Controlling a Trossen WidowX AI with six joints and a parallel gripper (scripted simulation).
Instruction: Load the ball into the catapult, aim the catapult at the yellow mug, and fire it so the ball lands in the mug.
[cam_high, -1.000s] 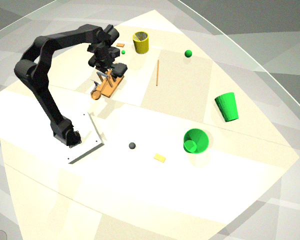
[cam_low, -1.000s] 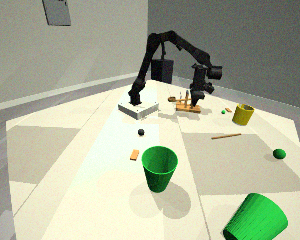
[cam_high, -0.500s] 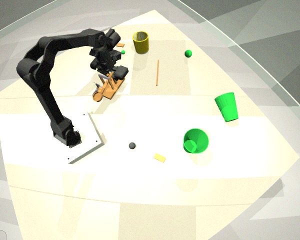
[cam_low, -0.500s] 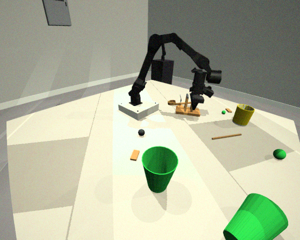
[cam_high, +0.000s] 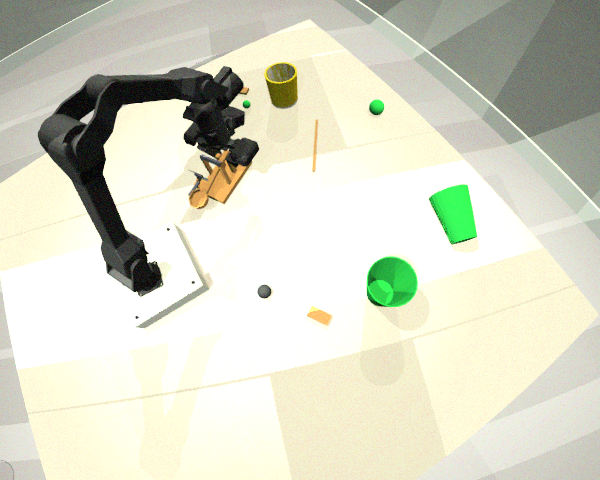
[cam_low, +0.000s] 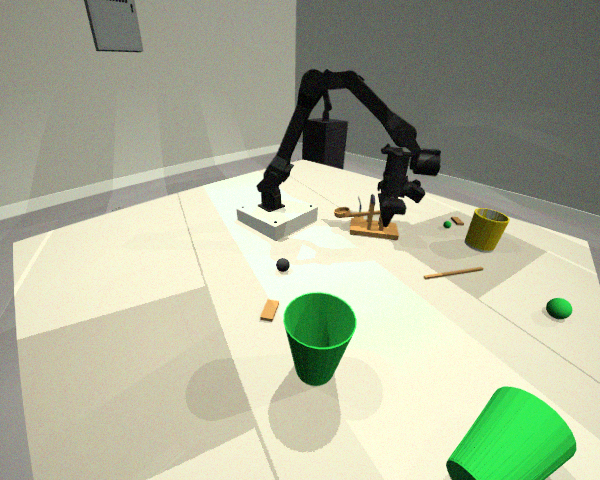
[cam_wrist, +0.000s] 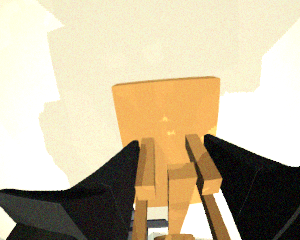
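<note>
Now: the black ball 5 cm behind my gripper tip, 34 cm to the right of it and 2 cm below it. Also, from my gripper tip: wooden catapult 6 cm behind, 3 cm to the right, 2 cm above; small green ball 12 cm ahead, 20 cm to the left, 2 cm below; thin wooden stick 23 cm ahead, 4 cm to the right, 3 cm below.
</note>
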